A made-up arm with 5 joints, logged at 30 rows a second.
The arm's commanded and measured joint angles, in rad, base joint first. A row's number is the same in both.
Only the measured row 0 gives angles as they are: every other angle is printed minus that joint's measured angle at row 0.
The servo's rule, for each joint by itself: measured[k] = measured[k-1] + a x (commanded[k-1-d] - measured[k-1]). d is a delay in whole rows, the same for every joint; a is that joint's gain. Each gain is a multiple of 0.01, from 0.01 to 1. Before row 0 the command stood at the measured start. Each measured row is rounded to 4 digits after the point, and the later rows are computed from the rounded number. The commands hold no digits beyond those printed.
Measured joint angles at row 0:
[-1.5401, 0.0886, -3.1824, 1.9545, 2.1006]
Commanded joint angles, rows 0 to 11:
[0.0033, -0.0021, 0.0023, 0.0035, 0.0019]
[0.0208, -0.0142, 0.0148, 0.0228, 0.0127]
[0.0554, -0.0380, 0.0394, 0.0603, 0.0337]
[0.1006, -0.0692, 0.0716, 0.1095, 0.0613]
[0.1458, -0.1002, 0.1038, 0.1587, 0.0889]
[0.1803, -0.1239, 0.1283, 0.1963, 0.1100]
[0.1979, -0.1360, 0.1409, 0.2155, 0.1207]
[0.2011, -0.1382, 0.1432, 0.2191, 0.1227]
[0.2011, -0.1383, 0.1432, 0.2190, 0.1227]
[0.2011, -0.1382, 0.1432, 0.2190, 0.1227]
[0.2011, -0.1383, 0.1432, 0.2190, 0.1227]
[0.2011, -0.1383, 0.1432, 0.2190, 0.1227]
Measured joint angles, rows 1 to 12:
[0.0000, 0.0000, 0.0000, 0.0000, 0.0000]
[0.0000, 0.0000, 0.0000, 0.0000, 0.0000]
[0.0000, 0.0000, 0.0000, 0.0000, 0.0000]
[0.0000, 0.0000, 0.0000, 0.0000, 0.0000]
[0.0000, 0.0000, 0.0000, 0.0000, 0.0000]
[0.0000, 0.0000, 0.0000, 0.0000, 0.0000]
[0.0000, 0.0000, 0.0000, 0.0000, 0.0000]
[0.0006, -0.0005, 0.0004, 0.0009, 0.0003]
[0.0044, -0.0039, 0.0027, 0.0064, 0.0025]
[0.0141, -0.0124, 0.0086, 0.0199, 0.0081]
[0.0305, -0.0266, 0.0187, 0.0423, 0.0177]
[0.0524, -0.0450, 0.0323, 0.0714, 0.0305]
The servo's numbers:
d 7
a 0.19 0.25 0.16 0.25 0.18

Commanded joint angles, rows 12 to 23:
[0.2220, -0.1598, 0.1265, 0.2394, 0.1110]
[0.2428, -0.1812, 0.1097, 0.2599, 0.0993]
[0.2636, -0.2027, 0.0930, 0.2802, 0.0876]
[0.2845, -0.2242, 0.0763, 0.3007, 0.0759]
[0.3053, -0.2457, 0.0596, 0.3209, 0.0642]
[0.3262, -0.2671, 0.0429, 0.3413, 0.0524]
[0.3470, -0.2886, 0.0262, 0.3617, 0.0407]
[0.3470, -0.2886, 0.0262, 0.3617, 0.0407]
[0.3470, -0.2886, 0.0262, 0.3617, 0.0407]
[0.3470, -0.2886, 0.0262, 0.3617, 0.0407]
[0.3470, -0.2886, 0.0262, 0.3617, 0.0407]
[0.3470, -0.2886, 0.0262, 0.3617, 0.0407]
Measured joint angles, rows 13 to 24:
[0.0767, -0.0647, 0.0477, 0.1026, 0.0448]
[0.0997, -0.0825, 0.0626, 0.1308, 0.0585]
[0.1190, -0.0964, 0.0755, 0.1529, 0.0701]
[0.1346, -0.1069, 0.0863, 0.1694, 0.0796]
[0.1472, -0.1147, 0.0954, 0.1818, 0.0874]
[0.1574, -0.1206, 0.1030, 0.1911, 0.0938]
[0.1657, -0.1250, 0.1094, 0.1981, 0.0990]
[0.1764, -0.1337, 0.1121, 0.2084, 0.1012]
[0.1890, -0.1456, 0.1117, 0.2213, 0.1009]
[0.2032, -0.1599, 0.1087, 0.2360, 0.0985]
[0.2186, -0.1760, 0.1035, 0.2522, 0.0944]
[0.2351, -0.1934, 0.0965, 0.2694, 0.0890]

